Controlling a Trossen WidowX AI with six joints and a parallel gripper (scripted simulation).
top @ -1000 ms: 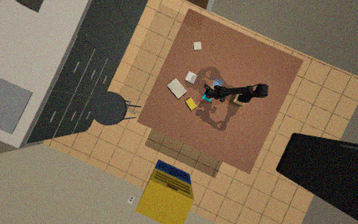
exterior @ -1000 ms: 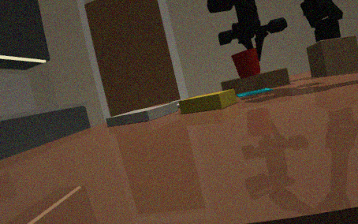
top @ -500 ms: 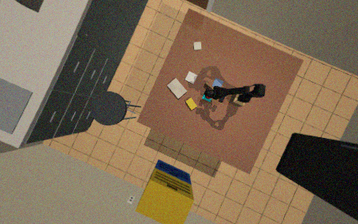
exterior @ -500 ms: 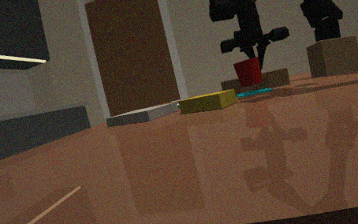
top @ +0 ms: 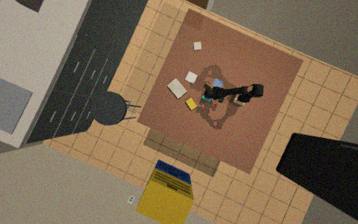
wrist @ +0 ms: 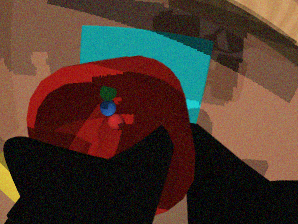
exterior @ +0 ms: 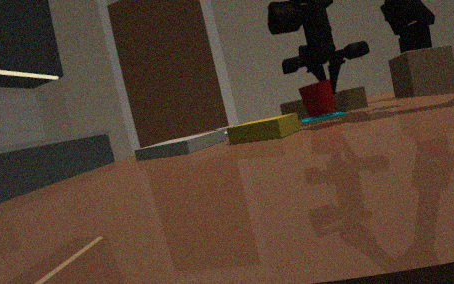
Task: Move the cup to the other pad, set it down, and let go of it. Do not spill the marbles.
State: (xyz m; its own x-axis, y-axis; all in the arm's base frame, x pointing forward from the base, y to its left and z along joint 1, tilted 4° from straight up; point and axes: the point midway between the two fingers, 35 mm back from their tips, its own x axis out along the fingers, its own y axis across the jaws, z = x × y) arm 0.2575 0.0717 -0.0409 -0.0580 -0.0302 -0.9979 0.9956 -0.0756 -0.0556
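Right now my gripper tip is 5 cm short of the blue marble and 2 cm above it. Round my gripper tip: cyan pad: 3 cm ahead, 5 cm below; then red cup: 3 cm ahead; then low brown bar: 1 cm ahead, 8 cm to the right, 3 cm below.
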